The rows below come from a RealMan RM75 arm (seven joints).
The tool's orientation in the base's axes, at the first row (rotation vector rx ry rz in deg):
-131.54, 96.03, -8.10
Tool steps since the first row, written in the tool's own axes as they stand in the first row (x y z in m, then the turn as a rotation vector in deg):
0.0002, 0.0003, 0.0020, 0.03, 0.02, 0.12
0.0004, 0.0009, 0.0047, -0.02, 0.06, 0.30
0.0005, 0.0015, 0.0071, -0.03, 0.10, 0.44
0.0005, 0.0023, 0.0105, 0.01, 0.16, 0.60
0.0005, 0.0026, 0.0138, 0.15, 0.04, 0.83
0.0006, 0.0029, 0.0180, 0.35, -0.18, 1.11
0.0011, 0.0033, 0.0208, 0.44, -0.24, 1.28
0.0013, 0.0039, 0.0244, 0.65, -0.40, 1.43
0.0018, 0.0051, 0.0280, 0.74, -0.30, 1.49
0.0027, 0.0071, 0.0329, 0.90, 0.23, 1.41
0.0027, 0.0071, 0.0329, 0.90, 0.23, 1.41
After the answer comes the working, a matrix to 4 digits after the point.
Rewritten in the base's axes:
0.0003, 0.0001, -0.0020, 0.02, -0.01, -0.12
0.0005, 0.0002, -0.0048, 0.01, 0.06, -0.30
0.0006, 0.0004, -0.0072, 0.01, 0.08, -0.45
0.0007, 0.0008, -0.0107, 0.01, 0.05, -0.62
0.0012, 0.0013, -0.0139, 0.22, -0.01, -0.82
0.0020, 0.0018, -0.0180, 0.55, -0.08, -1.04
0.0025, 0.0017, -0.0209, 0.68, -0.12, -1.19
0.0029, 0.0020, -0.0245, 0.93, -0.25, -1.30
0.0029, 0.0019, -0.0283, 0.88, -0.35, -1.40
0.0026, 0.0013, -0.0336, 0.43, -0.66, -1.49
0.0026, 0.0013, -0.0336, 0.43, -0.66, -1.49

The tool's axes in the first row as the columns of a matrix, in the base's axes (rounded; the answer above uses it unrounded):
0.3166, -0.9150, 0.2499
-0.9440, -0.2781, 0.1777
-0.0931, -0.2922, -0.9518

